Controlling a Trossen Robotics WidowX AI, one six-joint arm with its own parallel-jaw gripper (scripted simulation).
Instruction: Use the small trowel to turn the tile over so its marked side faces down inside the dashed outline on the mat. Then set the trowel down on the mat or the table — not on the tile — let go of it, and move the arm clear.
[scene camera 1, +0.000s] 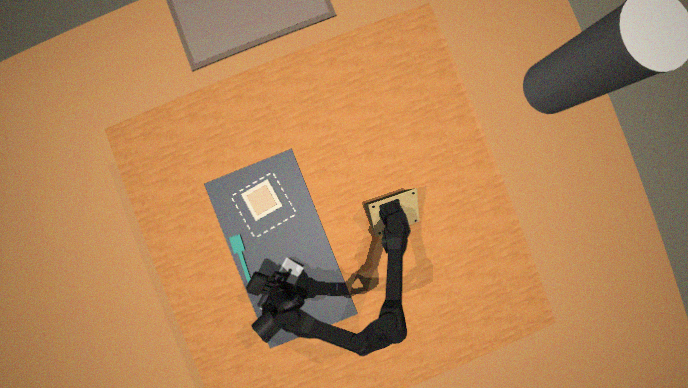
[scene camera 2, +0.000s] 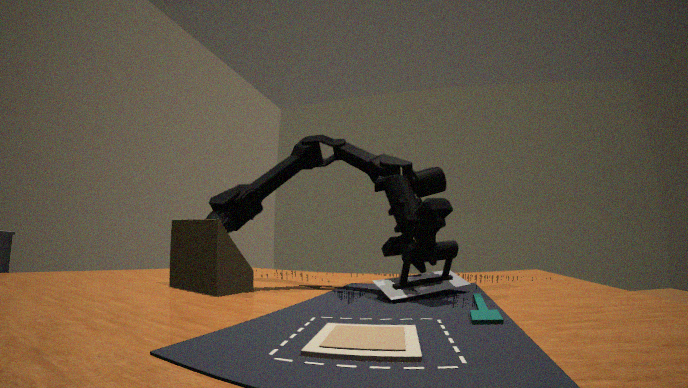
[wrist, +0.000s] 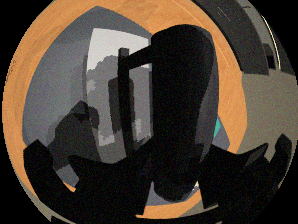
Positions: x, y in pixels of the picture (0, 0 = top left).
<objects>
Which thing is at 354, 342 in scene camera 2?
A square tile.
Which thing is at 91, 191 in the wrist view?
My gripper.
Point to a dark grey mat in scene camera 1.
301, 238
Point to a dark grey mat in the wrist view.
55, 111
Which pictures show my gripper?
Scene camera 1, scene camera 2 and the wrist view: all of them.
</objects>
